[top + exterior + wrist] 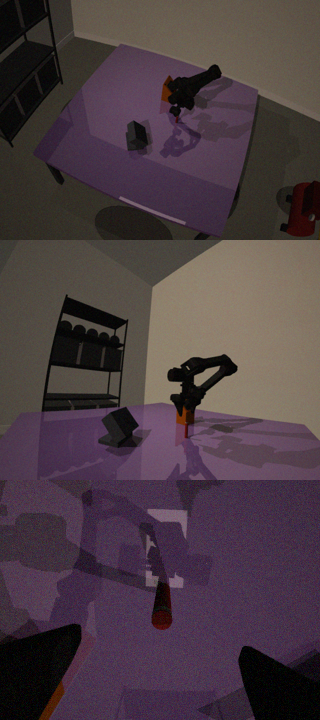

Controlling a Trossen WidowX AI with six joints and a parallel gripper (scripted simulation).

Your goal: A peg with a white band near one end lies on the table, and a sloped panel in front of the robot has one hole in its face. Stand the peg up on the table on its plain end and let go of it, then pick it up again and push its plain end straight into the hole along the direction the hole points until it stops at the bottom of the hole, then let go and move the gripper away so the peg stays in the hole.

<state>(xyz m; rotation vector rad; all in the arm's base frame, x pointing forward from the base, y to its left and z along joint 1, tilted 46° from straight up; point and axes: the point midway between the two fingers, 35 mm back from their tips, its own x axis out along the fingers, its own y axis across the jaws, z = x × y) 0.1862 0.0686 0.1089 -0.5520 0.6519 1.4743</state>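
Now: gripper tip 5 cm above the red peg. Also, from my gripper tip: dark sloped panel (25 cm ahead, 16 cm to the right, 4 cm below).
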